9 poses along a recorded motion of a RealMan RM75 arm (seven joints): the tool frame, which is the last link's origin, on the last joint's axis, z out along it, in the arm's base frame.
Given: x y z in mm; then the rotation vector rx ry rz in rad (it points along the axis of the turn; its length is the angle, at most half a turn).
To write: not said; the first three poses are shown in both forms.
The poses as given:
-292 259 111 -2.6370 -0.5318 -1.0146
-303 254 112 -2.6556 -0.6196 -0.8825
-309 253 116 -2.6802 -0.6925 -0.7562
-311 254 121 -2.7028 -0.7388 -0.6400
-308 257 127 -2.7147 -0.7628 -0.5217
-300 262 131 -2.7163 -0.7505 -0.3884
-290 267 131 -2.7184 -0.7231 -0.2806
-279 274 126 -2.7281 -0.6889 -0.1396
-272 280 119 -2.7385 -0.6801 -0.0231
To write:
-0.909 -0.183 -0.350 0.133 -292 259 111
-0.918 -0.214 -0.305 0.137 -303 254 112
-0.925 -0.239 -0.261 0.136 -309 253 116
-0.932 -0.255 -0.221 0.133 -311 254 121
-0.938 -0.264 -0.180 0.137 -308 257 127
-0.944 -0.261 -0.135 0.148 -300 262 131
-0.950 -0.253 -0.098 0.157 -290 267 131
-0.956 -0.241 -0.049 0.161 -279 274 126
-0.958 -0.238 -0.008 0.159 -272 280 119

